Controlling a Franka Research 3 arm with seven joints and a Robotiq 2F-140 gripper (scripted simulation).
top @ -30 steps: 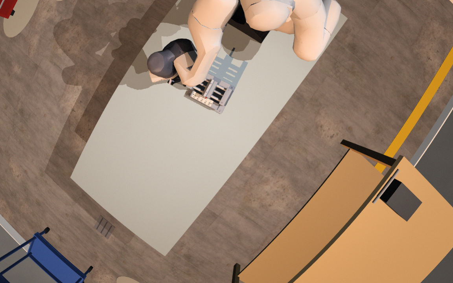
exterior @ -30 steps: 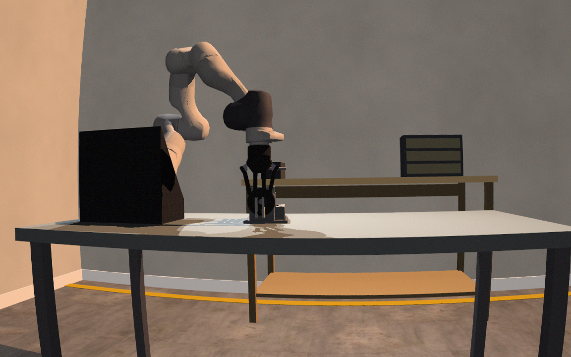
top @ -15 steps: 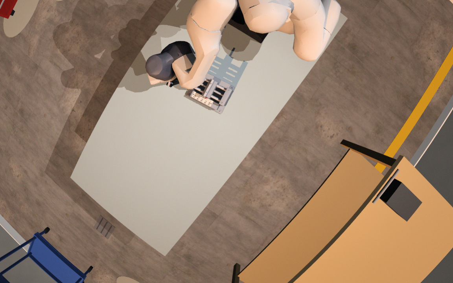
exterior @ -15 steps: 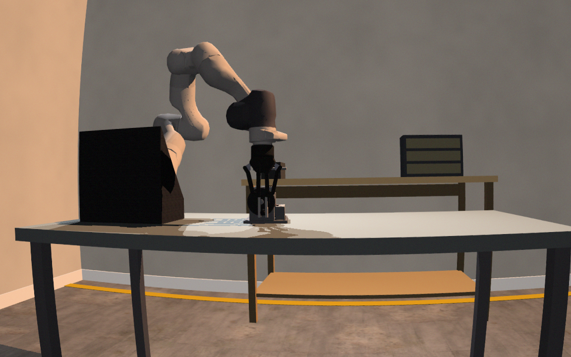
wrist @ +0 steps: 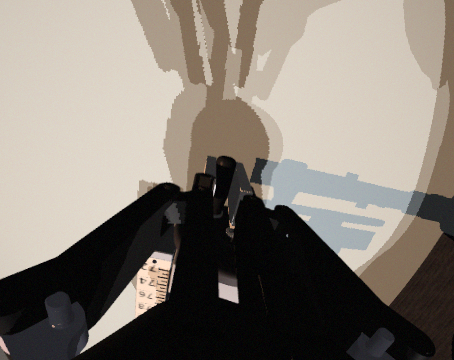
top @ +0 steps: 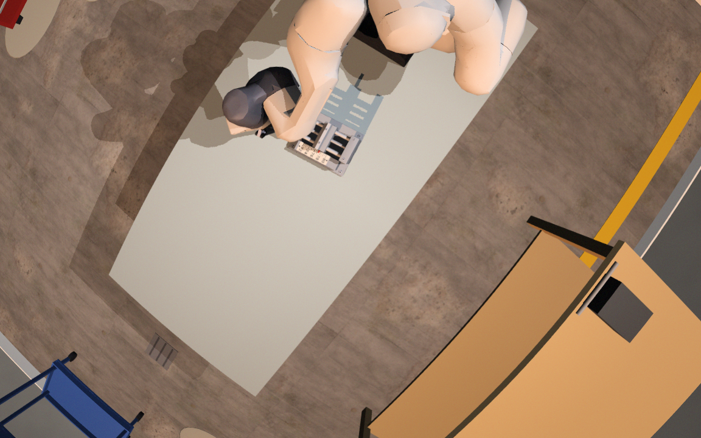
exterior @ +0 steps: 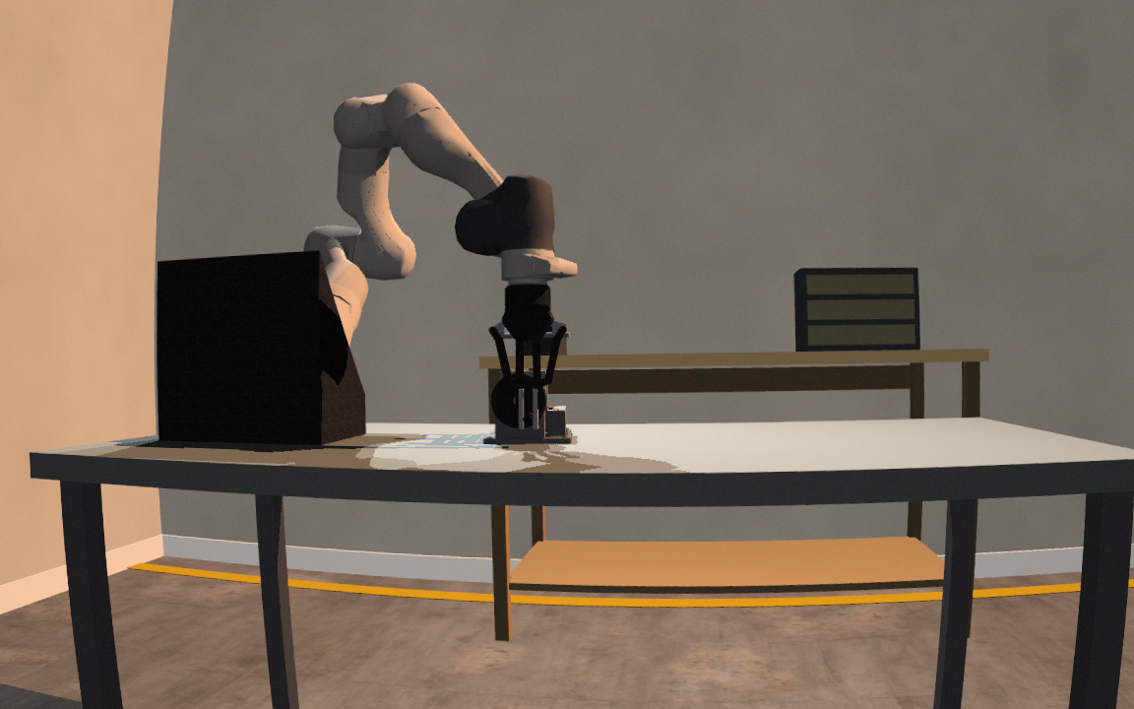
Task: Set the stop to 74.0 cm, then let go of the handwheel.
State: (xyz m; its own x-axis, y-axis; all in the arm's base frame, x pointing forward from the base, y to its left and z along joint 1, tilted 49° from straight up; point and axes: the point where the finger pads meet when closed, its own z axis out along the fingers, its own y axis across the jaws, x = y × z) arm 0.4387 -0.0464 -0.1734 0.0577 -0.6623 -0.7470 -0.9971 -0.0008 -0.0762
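My hand is 1 cm past the black handwheel, 2 cm to the right of it and 1 cm above it.
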